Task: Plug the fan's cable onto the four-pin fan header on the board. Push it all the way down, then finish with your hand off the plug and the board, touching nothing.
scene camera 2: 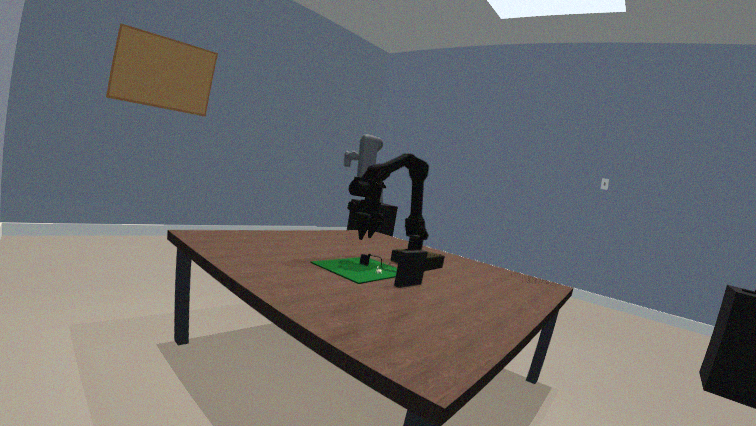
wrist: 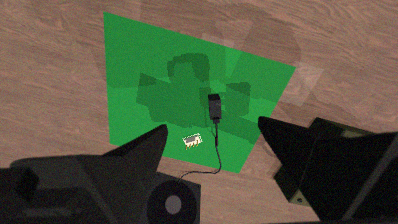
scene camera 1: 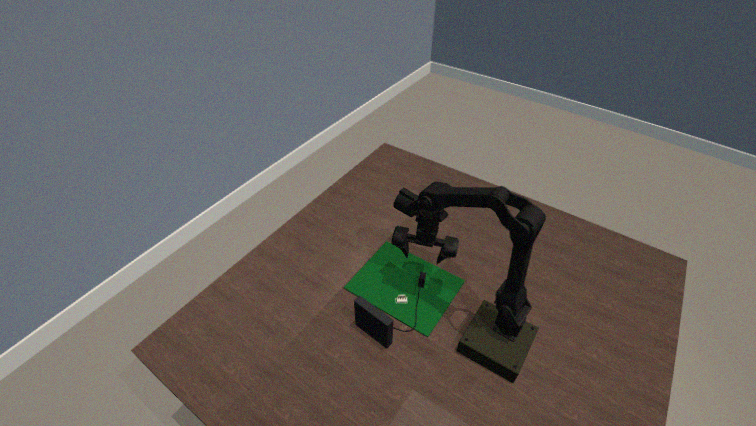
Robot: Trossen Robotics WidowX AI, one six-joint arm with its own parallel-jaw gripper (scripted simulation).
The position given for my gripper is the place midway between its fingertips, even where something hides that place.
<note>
My gripper (scene camera 1: 422, 259) is open and holds nothing. Also in view: a black fan (scene camera 1: 378, 325) and a green board (scene camera 1: 388, 274).
My gripper also shows in scene camera 2 (scene camera 2: 365, 238) and in the wrist view (wrist: 211, 124). The black fan shows as well in scene camera 2 (scene camera 2: 411, 264). The green board shows as well in scene camera 2 (scene camera 2: 350, 269) and in the wrist view (wrist: 155, 76).
</note>
